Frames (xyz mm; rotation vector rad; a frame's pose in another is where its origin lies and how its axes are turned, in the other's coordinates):
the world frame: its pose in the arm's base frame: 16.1 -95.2 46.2 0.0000 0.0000 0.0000
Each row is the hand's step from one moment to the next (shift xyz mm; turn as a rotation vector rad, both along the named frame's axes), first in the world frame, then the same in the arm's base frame.
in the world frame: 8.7 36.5 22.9 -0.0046 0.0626 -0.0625
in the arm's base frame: 8.7 36.5 22.9 -0.0046 0.0626 -0.0625
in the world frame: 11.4 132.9 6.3 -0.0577 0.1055 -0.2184
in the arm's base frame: 11.4 132.9 6.3 -0.0577 0.1055 -0.2184
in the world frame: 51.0 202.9 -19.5 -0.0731 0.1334 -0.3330
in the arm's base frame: 51.0 202.9 -19.5 -0.0731 0.1334 -0.3330
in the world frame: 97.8 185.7 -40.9 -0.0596 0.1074 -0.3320
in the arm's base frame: 97.8 185.7 -40.9 -0.0596 0.1074 -0.3320
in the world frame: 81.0 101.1 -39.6 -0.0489 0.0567 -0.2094
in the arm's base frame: 81.0 101.1 -39.6 -0.0489 0.0567 -0.2094
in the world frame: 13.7 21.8 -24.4 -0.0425 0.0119 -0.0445
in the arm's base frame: 13.7 21.8 -24.4 -0.0425 0.0119 -0.0445
